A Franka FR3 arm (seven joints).
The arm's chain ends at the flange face. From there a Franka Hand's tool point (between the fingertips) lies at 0.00 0.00 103.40 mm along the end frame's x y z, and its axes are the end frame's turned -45 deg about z.
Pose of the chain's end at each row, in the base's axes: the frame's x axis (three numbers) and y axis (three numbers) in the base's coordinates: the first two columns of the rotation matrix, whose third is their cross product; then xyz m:
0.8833 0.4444 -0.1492 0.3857 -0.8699 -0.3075 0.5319 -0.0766 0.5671
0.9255 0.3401 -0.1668 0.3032 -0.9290 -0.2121 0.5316 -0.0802 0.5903
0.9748 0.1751 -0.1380 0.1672 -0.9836 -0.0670 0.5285 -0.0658 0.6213
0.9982 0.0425 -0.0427 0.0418 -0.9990 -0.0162 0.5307 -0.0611 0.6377
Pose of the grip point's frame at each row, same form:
0.3519 0.9294 0.1119 0.8973 -0.3009 -0.3229 0.5043 -0.0545 0.4699
0.4400 0.8974 0.0320 0.8688 -0.4164 -0.2679 0.5081 -0.0651 0.4907
0.5711 0.8193 -0.0502 0.8075 -0.5717 -0.1450 0.5133 -0.0614 0.5191
0.6763 0.7365 -0.0187 0.7354 -0.6763 -0.0416 0.5262 -0.0596 0.5344

